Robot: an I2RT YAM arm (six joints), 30 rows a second.
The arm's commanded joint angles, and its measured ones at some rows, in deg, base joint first. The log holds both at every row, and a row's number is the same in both.
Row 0, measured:
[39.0 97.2 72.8 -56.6 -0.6 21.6]
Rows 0 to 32, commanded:
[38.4 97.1 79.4 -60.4 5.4 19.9]
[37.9 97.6 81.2 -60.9 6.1 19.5]
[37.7 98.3 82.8 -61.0 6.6 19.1]
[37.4 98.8 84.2 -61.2 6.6 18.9]
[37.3 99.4 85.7 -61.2 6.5 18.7]
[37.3 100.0 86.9 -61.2 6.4 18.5]
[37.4 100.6 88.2 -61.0 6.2 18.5]
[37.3 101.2 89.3 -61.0 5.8 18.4]
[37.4 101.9 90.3 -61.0 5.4 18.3]
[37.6 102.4 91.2 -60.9 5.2 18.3]
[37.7 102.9 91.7 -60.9 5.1 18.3]
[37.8 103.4 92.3 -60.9 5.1 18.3]
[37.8 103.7 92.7 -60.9 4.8 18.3]
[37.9 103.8 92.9 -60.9 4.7 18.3]
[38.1 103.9 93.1 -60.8 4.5 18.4]
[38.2 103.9 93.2 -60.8 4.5 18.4]
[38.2 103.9 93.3 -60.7 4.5 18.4]
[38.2 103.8 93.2 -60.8 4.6 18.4]
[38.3 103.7 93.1 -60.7 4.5 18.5]
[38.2 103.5 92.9 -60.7 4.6 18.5]
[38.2 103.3 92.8 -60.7 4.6 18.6]
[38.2 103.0 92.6 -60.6 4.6 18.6]
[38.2 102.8 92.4 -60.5 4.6 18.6]
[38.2 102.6 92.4 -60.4 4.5 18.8]
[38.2 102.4 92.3 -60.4 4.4 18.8]
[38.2 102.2 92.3 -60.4 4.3 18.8]
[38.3 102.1 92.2 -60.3 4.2 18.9]
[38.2 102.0 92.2 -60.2 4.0 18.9]
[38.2 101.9 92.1 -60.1 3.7 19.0]
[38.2 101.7 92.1 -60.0 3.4 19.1]
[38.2 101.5 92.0 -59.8 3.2 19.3]
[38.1 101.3 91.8 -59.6 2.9 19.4]
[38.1 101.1 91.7 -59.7 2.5 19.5]
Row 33, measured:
[38.3 103.5 91.2 -59.1 4.7 19.2]
